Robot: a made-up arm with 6 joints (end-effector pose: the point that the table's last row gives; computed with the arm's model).
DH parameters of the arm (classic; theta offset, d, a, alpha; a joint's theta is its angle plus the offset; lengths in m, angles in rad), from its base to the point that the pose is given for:
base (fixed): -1.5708 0.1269 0 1.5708
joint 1: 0 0.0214 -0.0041 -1.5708
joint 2: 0 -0.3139 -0.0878 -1.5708
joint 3: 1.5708 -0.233 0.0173 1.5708
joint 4: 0 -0.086 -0.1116 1.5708
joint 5: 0 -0.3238 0.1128 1.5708
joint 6: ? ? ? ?
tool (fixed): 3.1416 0.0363 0 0
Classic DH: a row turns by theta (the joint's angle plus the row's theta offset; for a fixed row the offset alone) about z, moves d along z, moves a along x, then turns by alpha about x.
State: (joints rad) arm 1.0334 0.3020 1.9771 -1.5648 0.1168 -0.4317
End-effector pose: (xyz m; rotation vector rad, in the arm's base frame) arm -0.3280 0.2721 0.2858 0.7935 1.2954 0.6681
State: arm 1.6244 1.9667 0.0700 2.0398 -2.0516 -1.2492
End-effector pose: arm 0.2401 -0.3389 1.0381 2.0359 0.8343 -0.4542
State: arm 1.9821 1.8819 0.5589 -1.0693 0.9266 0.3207
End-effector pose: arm -0.4670 -0.2059 0.8217 1.2020 -1.9554 -0.8816
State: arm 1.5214 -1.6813 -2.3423 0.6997 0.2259 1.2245
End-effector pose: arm -0.2109 -0.8495 0.0944 1.0973 -0.5320 1.9562
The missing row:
joint 6: 1.5708 0.5077 0.0834 -1.5708
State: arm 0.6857 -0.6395 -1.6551 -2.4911 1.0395 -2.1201
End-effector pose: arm -0.5161 0.1632 -0.6420 -1.1738 0.9267 -0.6487
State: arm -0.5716 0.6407 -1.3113 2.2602 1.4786 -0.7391
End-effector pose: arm -0.3743 0.4091 0.1566 0.5390 2.5285 0.7531
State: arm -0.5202 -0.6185 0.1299 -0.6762 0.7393 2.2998
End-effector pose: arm 0.2256 0.8199 -0.2690 0.1902 3.1093 0.1176
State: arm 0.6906 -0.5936 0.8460 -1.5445 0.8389 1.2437
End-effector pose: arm -0.0903 0.4652 -0.5738 -0.4990 2.3119 0.0238
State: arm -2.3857 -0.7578 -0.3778 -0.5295 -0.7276 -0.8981
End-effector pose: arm 0.5451 -0.0194 0.6766 2.0178 1.0978 -1.0972
